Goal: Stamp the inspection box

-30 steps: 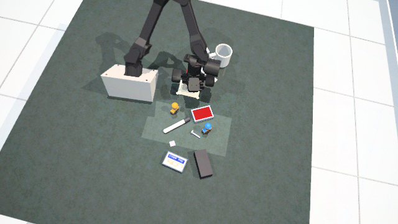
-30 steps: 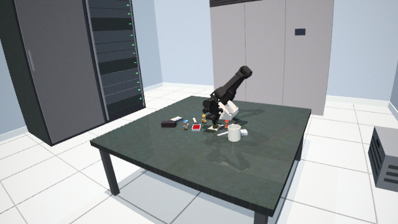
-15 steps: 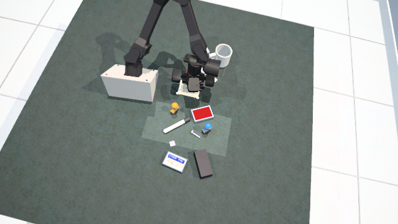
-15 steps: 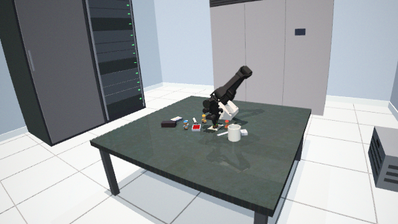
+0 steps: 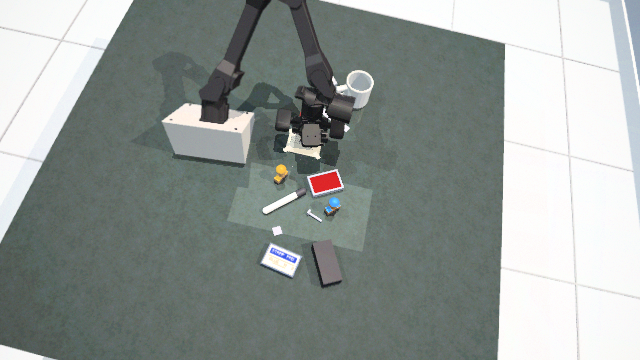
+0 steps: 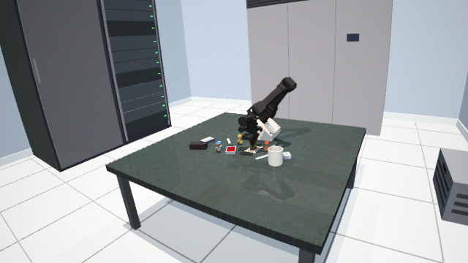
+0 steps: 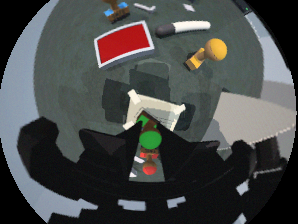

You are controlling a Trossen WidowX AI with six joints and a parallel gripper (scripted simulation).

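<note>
My gripper tip is now 3 cm above the white card and 1 cm past it. The rest, counted from my gripper tip: yellow-knobbed stamp (12 cm to the right, 6 cm behind, 1 cm below); green-knobbed pass stamp (right at my gripper tip); red-knobbed stamp (9 cm to the left, 1 cm below, 1 cm behind).
</note>
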